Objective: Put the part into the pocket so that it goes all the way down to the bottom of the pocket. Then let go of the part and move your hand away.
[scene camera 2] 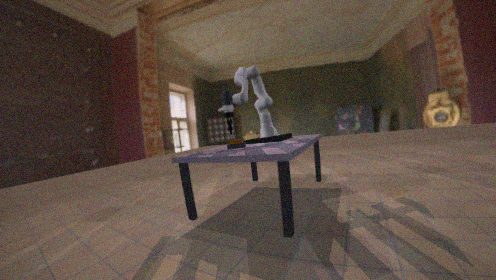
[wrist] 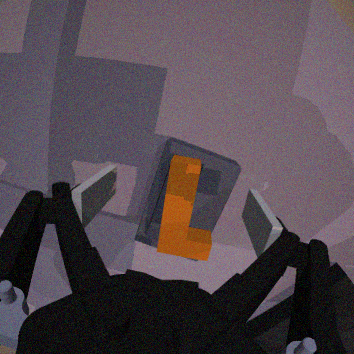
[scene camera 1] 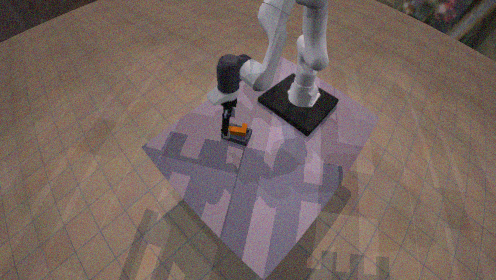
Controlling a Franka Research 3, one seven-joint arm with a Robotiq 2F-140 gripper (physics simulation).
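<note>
The orange L-shaped part [scene camera 1: 238, 131] [scene camera 2: 235, 141] [wrist: 177, 215] lies on the dark grey block [scene camera 1: 236, 140] [wrist: 228, 175] that has the pocket. In the wrist view the part is turned relative to the block's walls, and its foot end reaches over the block's near edge. It stands above the rim in scene camera 1, so it is not down in the pocket. My gripper [scene camera 1: 225, 133] [scene camera 2: 231, 134] [wrist: 179, 191] is open, with one finger pad on each side of the block, apart from the part. Its height above the part is hard to tell.
The block stands on the purple-grey table [scene camera 1: 265, 240] [scene camera 2: 225, 159], whose surface carries patchy shadows. The black base plate [scene camera 1: 280, 102] [scene camera 2: 282, 136] of the arm lies on the table, to the right of the block and farther back in scene camera 1.
</note>
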